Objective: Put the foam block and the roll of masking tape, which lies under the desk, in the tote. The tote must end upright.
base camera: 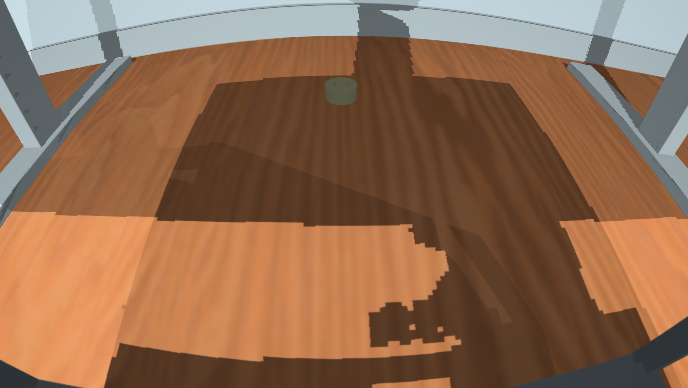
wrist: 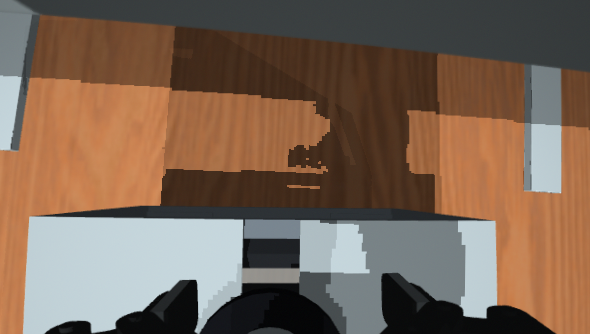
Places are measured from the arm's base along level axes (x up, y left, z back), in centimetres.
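Pixels of known places: gripper, fingertip midpoint: [wrist: 290, 297].
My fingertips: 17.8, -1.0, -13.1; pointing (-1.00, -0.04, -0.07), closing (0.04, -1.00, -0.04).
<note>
Behind a point stands the place of what it marks, as x, y, z.
The roll of masking tape [base camera: 341, 91] @[-36.9, -2.5, -65.1], a small greenish ring, lies flat on the shaded wooden floor near the top middle of the base camera view, between the desk's two legs and in front of the wall. It does not show in the wrist view. My gripper [wrist: 290, 297] @[17.8, -1.0, -13.1] is open and empty, its two black fingers wide apart over the robot's pale base top, at the bottom of the wrist view. The foam block and the tote do not show in either view.
Grey desk legs with long feet stand at the left [base camera: 95, 100] @[-39.0, 53.1, -76.1] [wrist: 25, 85] @[-38.7, 55.2, -40.7] and right [base camera: 607, 100] [wrist: 546, 130]. A dark desk edge [wrist: 320, 25] crosses the top of the wrist view. A pale wall [base camera: 225, 40] @[-38.9, 25.4, -99.5] runs behind the tape.
</note>
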